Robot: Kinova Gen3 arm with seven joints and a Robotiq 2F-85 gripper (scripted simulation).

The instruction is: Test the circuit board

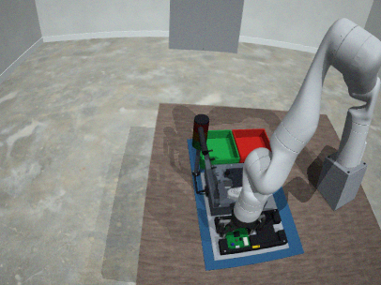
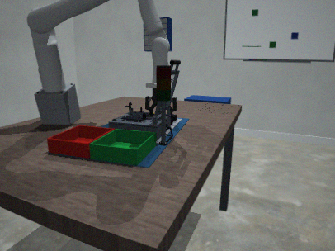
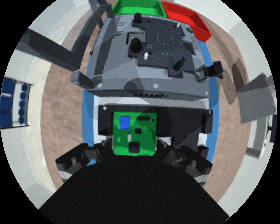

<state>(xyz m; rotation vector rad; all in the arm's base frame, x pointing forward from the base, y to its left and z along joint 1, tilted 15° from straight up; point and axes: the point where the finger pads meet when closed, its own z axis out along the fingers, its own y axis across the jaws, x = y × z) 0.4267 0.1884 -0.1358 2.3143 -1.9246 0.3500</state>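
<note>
Now: the green circuit board right at my hand. The rest, counted from my hand: clear lid 160 mm above, 150 mm to the right, 110 mm ahead; then red bin 390 mm to the right, 80 mm behind, 10 mm below; then green bin 360 mm to the right, 70 mm ahead, 10 mm below.
</note>
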